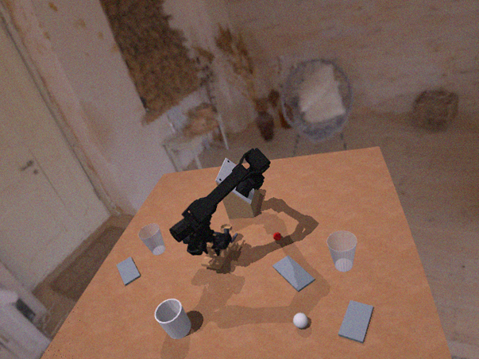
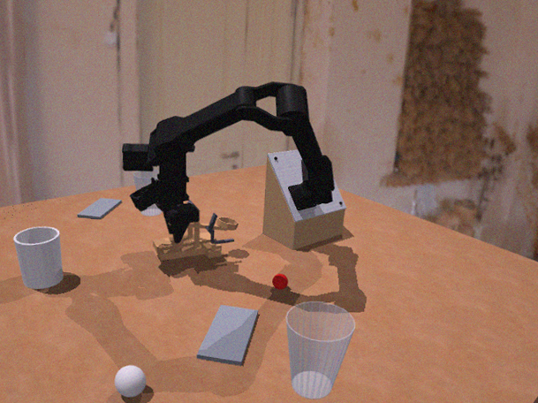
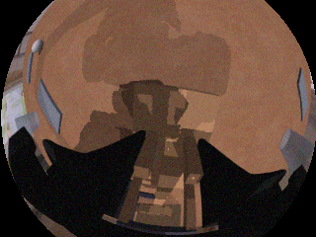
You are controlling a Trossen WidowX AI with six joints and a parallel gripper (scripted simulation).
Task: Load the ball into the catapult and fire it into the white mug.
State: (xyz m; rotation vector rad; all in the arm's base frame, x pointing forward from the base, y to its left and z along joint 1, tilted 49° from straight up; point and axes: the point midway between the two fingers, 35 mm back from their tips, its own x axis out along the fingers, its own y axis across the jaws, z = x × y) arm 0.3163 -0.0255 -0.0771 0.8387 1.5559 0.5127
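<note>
Right now my gripper tip is 120 mm past the red ball, 230 mm to the right of it and 40 mm above it. From my gripper tip the other things lie so: white ball (250 mm ahead, 340 mm to the left, 30 mm below); then white mug (280 mm ahead, 60 mm to the right, 20 mm below); then wooden catapult (60 mm behind, 30 mm to the left, 20 mm above).
</note>
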